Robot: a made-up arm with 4 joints.
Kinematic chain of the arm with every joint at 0, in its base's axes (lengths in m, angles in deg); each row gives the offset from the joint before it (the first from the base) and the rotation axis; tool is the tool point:
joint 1: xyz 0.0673 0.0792 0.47 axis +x
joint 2: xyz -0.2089 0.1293 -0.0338 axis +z
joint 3: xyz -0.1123 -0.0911 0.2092 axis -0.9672 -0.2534 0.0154
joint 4: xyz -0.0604 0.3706 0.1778 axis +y
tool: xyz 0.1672 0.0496 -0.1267
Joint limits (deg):
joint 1: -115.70..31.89
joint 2: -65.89..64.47
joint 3: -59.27..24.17
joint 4: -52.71..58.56
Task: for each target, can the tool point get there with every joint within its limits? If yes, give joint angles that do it. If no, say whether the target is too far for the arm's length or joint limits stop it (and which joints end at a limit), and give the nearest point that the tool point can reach.
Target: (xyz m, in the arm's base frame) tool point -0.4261 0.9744 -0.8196
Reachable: no: too far | nearest point -0.2139 0.4613 -0.0392 | short by 0.958 m
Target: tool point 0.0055 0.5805 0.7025
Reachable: yes | joints -41.68 -33.78 -44.08 -16.18
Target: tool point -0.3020 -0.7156 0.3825
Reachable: no: joint limits stop it (at a limit: joint 1, joint 3, joint 4) | nearest point -0.3019 -0.1293 0.1006 | short by 0.651 m
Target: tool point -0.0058 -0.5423 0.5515
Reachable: no: joint limits stop it (at a limit: joint 1, joint 2, joint 3) | nearest point -0.1108 -0.2372 0.9792 | short by 0.536 m
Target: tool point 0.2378 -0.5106 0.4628
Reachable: no: joint limits stop it (at a limit: joint 1, joint 2, joint 3) | nearest point 0.0698 -0.0884 0.1606 | short by 0.546 m
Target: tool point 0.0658 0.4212 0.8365
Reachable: yes | joints -2.74 -39.66 -17.75 -14.87
